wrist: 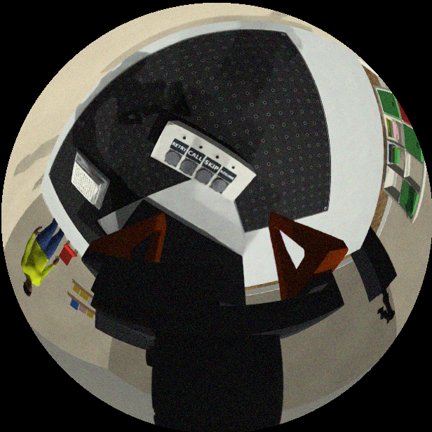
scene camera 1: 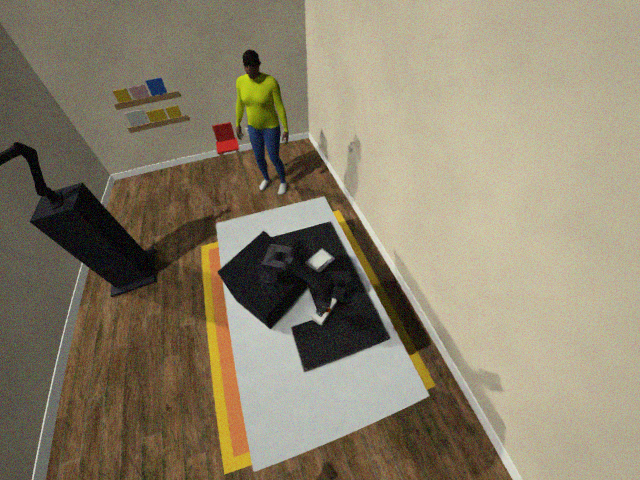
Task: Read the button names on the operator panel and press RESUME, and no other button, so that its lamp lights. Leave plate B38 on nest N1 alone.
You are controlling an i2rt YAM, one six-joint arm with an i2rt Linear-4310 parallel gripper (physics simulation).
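Places are measured from the arm's base along level axes (x ahead, y left, z up), in millimetres.
Pixels of known places: gripper, fingertip midpoint: (scene camera 1: 322, 303); arm's base, link origin: (scene camera 1: 266, 278).
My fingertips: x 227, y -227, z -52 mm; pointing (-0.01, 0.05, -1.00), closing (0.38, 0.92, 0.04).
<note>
Ahead of a thing's pixels: the offset from my fingertips to its middle. "*": to the spot under its first point. Level surfaces: height alone.
The white operator panel @(23 mm ahead, 22 mm left, 151 mm down) (scene camera 1: 318, 318) (wrist: 245, 173) lies on the black perforated board. In the wrist view its labels read RETRY, CALL, SKIP and, in smaller letters, RESUME. Each label has a grey round button below it and a small dark lamp above. The RESUME button (wrist: 219, 185) is at the panel's right end. No lamp looks lit. My gripper (scene camera 1: 326, 311) (wrist: 217, 217) is open and empty, over the panel in the scene view; its orange fingers stand wide apart. A white-topped plate on a grey nest @(* 139 mm ahead, 348 mm left, 153 mm down) (scene camera 1: 320, 259) (wrist: 89, 182) stands apart from the panel; its number cannot be read.
The black perforated board @(178 mm down) (scene camera 1: 346, 343) (wrist: 280, 125) lies on the pale table @(192 mm down) (scene camera 1: 330, 403) (wrist: 350, 135). A black block (scene camera 1: 258, 299) stands beside the arm. A person (scene camera 1: 261, 103) (wrist: 36, 260) stands beyond the table. A dark pedestal (scene camera 1: 93, 237) with another arm stands at the left.
</note>
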